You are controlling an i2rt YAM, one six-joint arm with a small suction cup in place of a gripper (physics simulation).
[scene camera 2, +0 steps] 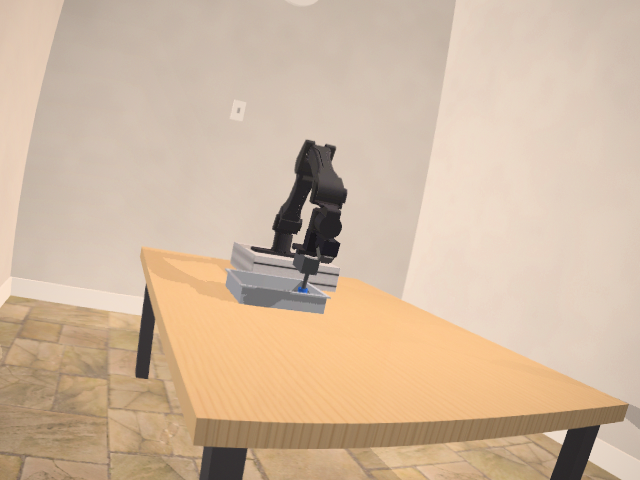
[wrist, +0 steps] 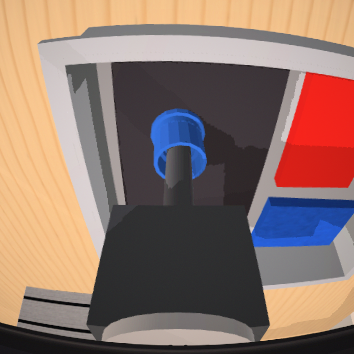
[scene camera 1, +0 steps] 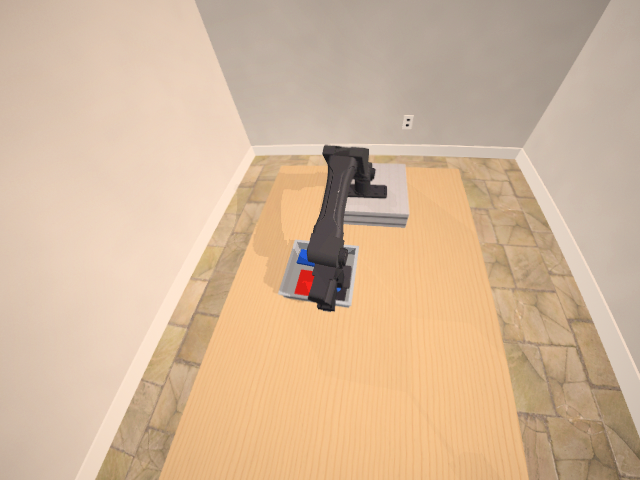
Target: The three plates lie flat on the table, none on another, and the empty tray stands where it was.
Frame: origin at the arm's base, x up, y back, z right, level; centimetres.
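Seen in the pictures: end effector, tool point: (wrist: 178, 127); arm's base, origin of the base link: (scene camera 2: 280, 254) (scene camera 1: 362, 191).
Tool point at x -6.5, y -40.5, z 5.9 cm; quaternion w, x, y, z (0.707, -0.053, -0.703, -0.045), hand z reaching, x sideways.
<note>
Offsets run from my tool point to a thing's top centre. Level surfaces: height alone.
My suction cup (scene camera 2: 302, 290) (wrist: 178, 125) is on and against the black plate @[dx +0.9, dy +1.3, dz +1.0 cm] (wrist: 235, 110), low inside the tray @[dx +3.0, dy +5.1, dz +6.2 cm] (scene camera 1: 287, 279) (scene camera 2: 281, 301) (wrist: 60, 100). Whether this plate rests on the tray floor or is slightly raised is unclear. The red plate @[dx -0.7, dy +1.1, dz +10.9 cm] (scene camera 1: 303, 283) (wrist: 325, 115) lies flat in the tray beside the black plate. The smaller blue plate @[dx -0.7, dy +11.4, dz +11.6 cm] (scene camera 1: 305, 257) (wrist: 300, 225) lies flat in the tray nearer the arm base. In scene camera 1 the arm hides parts of the plates; in scene camera 2 the front wall hides them.
The arm (scene camera 1: 328, 227) (scene camera 2: 328, 188) reaches over the tray from its base on a grey block (scene camera 1: 385, 206) (scene camera 2: 268, 266) (wrist: 55, 310) behind it. The wooden table @[dx -2.0 cm] (scene camera 1: 361, 392) (scene camera 2: 336, 361) extends in front of the tray and to both sides.
</note>
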